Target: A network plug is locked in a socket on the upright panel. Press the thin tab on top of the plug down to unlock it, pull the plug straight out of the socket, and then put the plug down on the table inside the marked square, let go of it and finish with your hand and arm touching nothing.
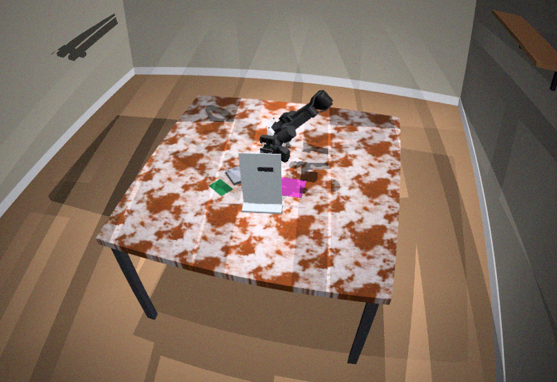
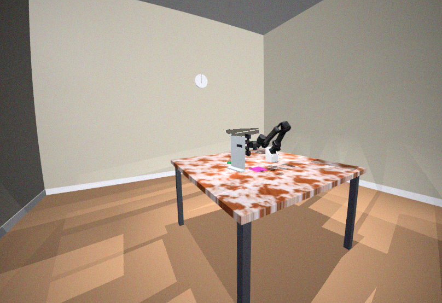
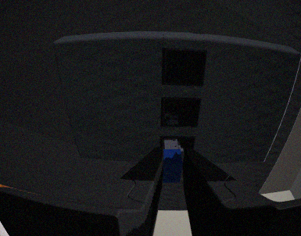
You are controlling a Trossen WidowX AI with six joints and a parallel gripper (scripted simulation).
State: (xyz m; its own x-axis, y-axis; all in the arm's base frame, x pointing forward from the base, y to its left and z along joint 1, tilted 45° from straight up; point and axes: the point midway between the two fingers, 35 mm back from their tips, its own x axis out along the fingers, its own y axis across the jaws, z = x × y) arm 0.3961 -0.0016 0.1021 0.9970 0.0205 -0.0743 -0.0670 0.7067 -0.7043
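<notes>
The magenta square is 130 mm behind my gripper tip, 90 mm to the left of it and 200 mm below it. Round my gripper tip: upright panel (20 mm ahead, 20 mm to the left, 70 mm below); network plug (right at my gripper tip).
</notes>
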